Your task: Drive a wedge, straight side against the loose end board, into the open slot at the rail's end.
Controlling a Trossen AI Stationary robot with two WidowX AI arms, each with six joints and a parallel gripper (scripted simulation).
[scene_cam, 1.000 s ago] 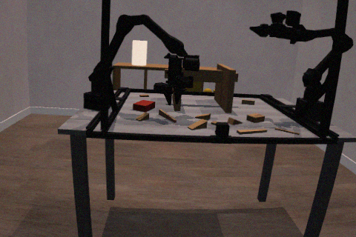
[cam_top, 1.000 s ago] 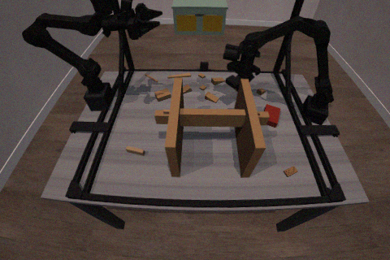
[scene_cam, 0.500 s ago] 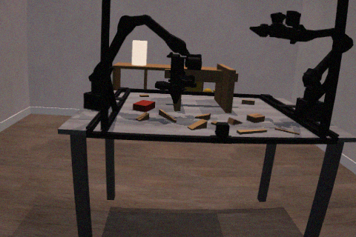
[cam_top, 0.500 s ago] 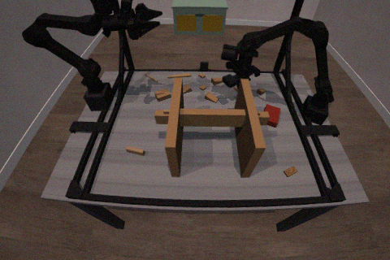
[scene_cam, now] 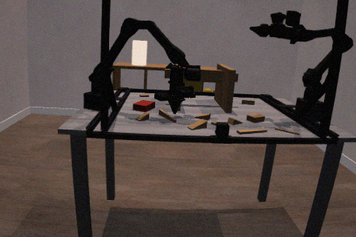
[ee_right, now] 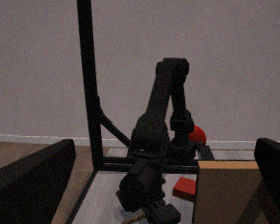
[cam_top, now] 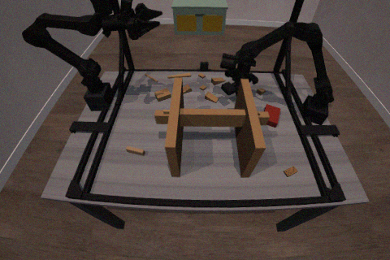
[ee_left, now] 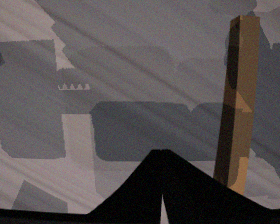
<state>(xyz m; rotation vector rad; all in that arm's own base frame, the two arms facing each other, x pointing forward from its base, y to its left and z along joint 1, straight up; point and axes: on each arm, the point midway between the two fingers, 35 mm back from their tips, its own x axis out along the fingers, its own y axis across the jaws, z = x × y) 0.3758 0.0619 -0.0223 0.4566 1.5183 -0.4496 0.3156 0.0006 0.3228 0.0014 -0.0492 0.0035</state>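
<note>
Right now my left hand is 12 cm short of the red block, 15 cm to the right of it and 4 cm above it.
</note>
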